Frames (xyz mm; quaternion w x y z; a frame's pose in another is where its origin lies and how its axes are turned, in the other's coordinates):
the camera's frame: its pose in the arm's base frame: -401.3 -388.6 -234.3 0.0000 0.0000 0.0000 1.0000
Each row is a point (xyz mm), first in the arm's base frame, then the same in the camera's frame.
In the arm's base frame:
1: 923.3 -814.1 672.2
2: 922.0 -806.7 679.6
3: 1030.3 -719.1 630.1
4: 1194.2 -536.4 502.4
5: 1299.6 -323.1 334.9
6: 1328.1 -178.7 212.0
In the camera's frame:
1: -1324.6 425.5 906.5
2: -1323.3 418.1 913.9
3: -1431.6 330.5 864.4
4: -1595.5 147.8 736.7
5: -1700.9 -65.5 569.2
6: -1729.4 -209.9 446.3

